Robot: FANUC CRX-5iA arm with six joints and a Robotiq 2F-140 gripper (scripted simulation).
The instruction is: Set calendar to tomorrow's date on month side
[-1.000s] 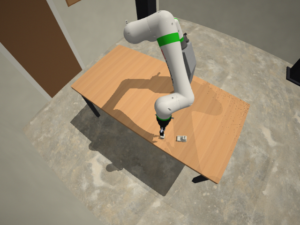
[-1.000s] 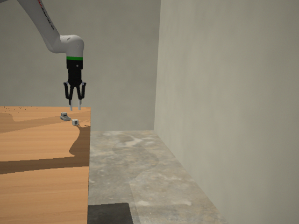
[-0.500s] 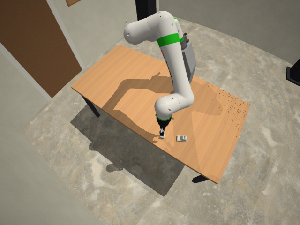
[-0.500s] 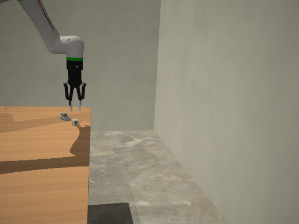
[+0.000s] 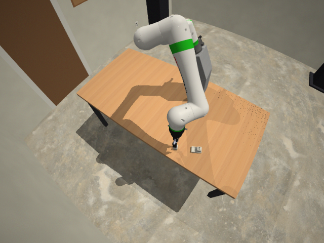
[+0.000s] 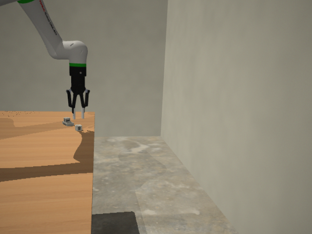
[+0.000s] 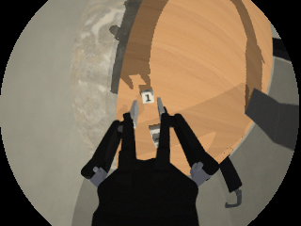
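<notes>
My hand is 90 mm above the white date cube. Also, from my hand: calendar tray 150 mm to the left, 90 mm below, 70 mm behind.
</notes>
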